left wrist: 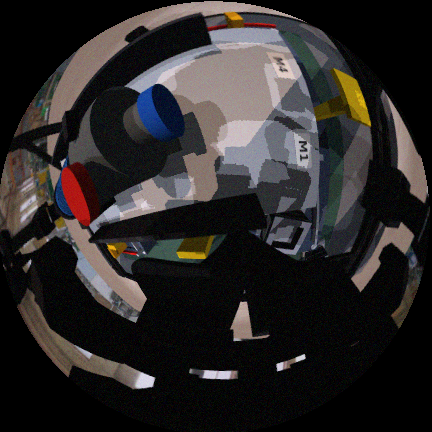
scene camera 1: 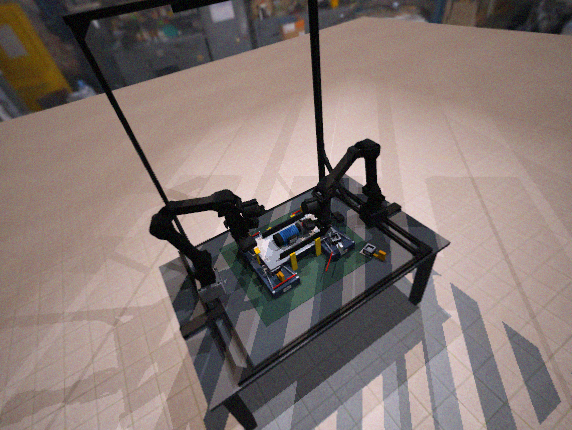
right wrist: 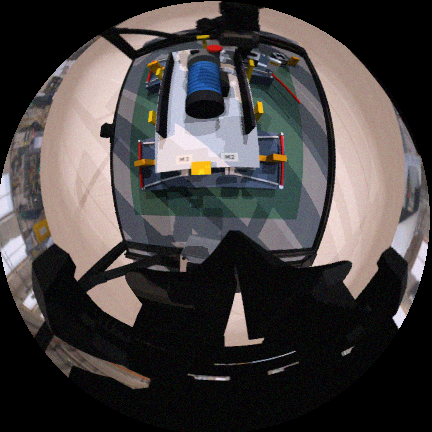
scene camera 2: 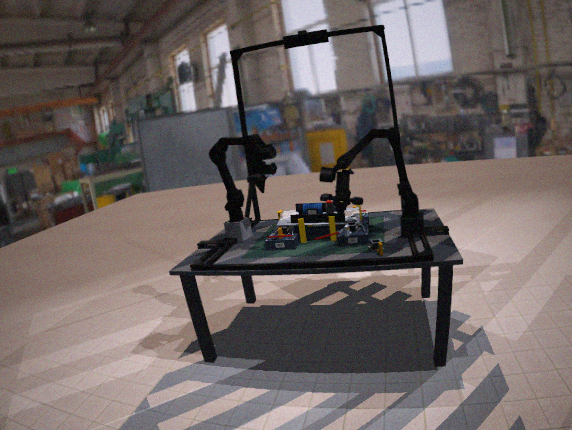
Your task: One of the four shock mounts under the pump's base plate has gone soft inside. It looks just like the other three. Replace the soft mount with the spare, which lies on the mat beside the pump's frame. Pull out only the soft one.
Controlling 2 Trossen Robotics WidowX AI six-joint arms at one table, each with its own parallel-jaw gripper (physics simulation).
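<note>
The pump [scene camera 1: 286, 234] [scene camera 2: 311, 207] [right wrist: 205, 78], with a blue ribbed body, sits on a pale base plate [scene camera 1: 268, 252] [left wrist: 241, 120] [right wrist: 209, 141] over a dark blue frame on the green mat [scene camera 1: 310, 277] [scene camera 2: 316, 250]. Corner labels M1 and M4 show in the left wrist view, M2 and M3 in the right wrist view. My left gripper [scene camera 1: 326, 227] [scene camera 2: 342, 206] [left wrist: 236, 232] is shut and empty, low at the plate's M1 corner. A square black mount [scene camera 1: 335, 238] [left wrist: 287, 245] sits in the frame there. A loose mount [scene camera 1: 369, 248] [scene camera 2: 375, 244] lies at the mat's right edge. My right gripper [scene camera 1: 247, 244] [scene camera 2: 259, 184] [right wrist: 233, 235] is shut and empty, high over the other end.
Yellow posts [scene camera 1: 293, 261] [scene camera 1: 317, 246] stand along the frame's front. Red levers [scene camera 1: 329, 261] and orange tabs [scene camera 1: 381, 255] sit at the frame corners. A black overhead gantry [scene camera 2: 306, 37] spans the table, and black rails [scene camera 1: 408, 243] run by the arm bases.
</note>
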